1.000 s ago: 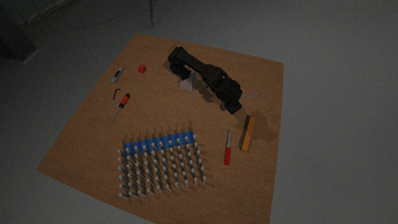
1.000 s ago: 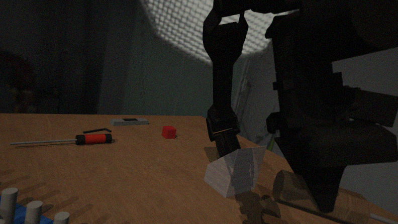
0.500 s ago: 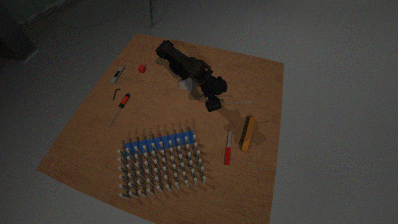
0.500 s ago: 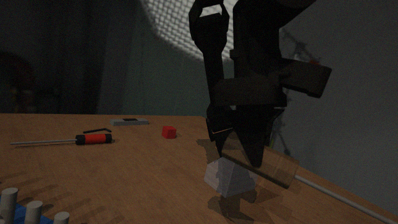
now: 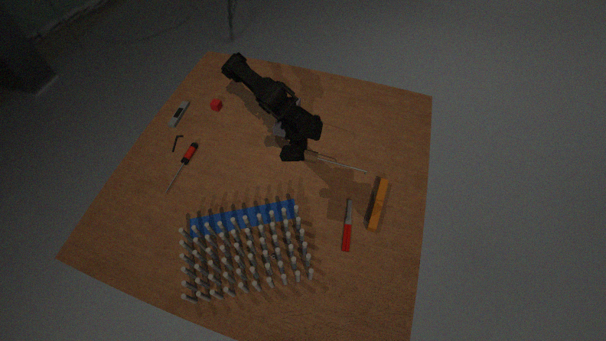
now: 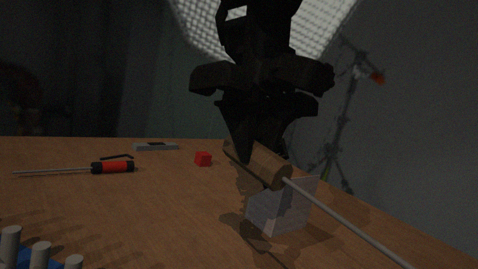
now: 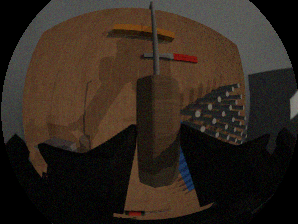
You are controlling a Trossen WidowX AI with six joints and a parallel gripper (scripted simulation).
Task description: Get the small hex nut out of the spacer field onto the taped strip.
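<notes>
Now: the blue taped strip 230 mm below my gripper tip, 190 mm to the right of it and 180 mm ahead of it. The rest, counted from my gripper tip: orange bar (290 mm to the left, 220 mm below, 10 mm behind); then red-and-grey tool (230 mm below, 200 mm to the left, 90 mm ahead); then red cube (530 mm to the right, 320 mm behind, 210 mm below).
</notes>
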